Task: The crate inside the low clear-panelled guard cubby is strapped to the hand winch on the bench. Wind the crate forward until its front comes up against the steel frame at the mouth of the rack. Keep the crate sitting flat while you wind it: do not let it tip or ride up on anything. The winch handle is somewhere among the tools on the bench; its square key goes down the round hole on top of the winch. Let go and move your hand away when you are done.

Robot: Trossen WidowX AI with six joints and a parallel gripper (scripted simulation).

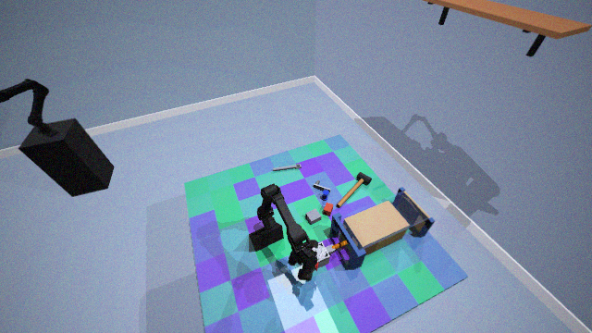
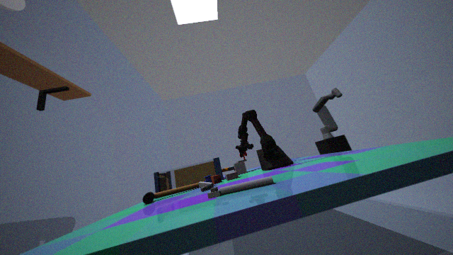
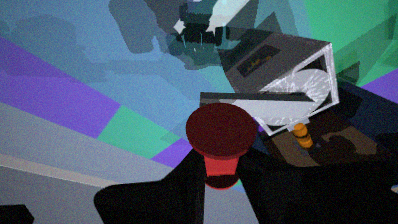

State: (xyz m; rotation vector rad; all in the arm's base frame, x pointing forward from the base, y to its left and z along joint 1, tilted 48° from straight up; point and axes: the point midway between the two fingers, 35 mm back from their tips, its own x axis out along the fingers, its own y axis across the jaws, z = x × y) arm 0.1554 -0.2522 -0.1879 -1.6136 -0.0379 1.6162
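The red-knobbed crank handle lies 10 mm ahead of my gripper tip, 40 mm to the left of it and 30 mm below it. From my gripper tip the other things lie so: blue steel frame (210 mm ahead, 100 mm to the left, 30 mm below); then dark red knob (10 mm behind, 10 mm to the left); then grey hand winch (40 mm ahead, 80 mm to the left, 100 mm below).
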